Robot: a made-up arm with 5 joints.
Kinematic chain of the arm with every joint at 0, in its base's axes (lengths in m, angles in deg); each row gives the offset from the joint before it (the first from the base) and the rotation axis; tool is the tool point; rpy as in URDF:
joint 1: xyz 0.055 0 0.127 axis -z
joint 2: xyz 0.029 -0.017 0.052 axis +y
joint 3: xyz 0.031 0 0.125 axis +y
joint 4: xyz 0.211 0 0.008 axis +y
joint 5: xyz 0.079 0.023 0 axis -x
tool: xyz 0 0 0 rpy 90 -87.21 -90
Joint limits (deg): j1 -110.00..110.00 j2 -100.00..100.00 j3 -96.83..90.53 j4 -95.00..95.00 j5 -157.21..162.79
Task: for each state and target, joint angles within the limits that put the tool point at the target. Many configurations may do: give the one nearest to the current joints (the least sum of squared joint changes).
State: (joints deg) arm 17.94 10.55 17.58 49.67 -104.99
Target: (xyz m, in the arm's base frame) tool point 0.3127 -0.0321 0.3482
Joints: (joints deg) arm 8.42 -26.02 3.71 56.37 -104.99
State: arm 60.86 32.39 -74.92 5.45 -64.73
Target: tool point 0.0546 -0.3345 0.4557
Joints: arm 91.10 25.66 -68.32 21.48 -64.73
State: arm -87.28 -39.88 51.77 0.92 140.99
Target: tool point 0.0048 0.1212 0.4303
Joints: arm -109.88 -76.93 37.70 -3.11 140.99
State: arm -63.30 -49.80 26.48 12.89 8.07
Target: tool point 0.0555 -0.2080 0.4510
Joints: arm -91.79 -100.00 -17.00 23.00 8.07
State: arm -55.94 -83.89 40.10 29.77 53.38
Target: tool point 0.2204 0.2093 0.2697
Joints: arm -50.39 -35.26 37.45 19.52 53.38
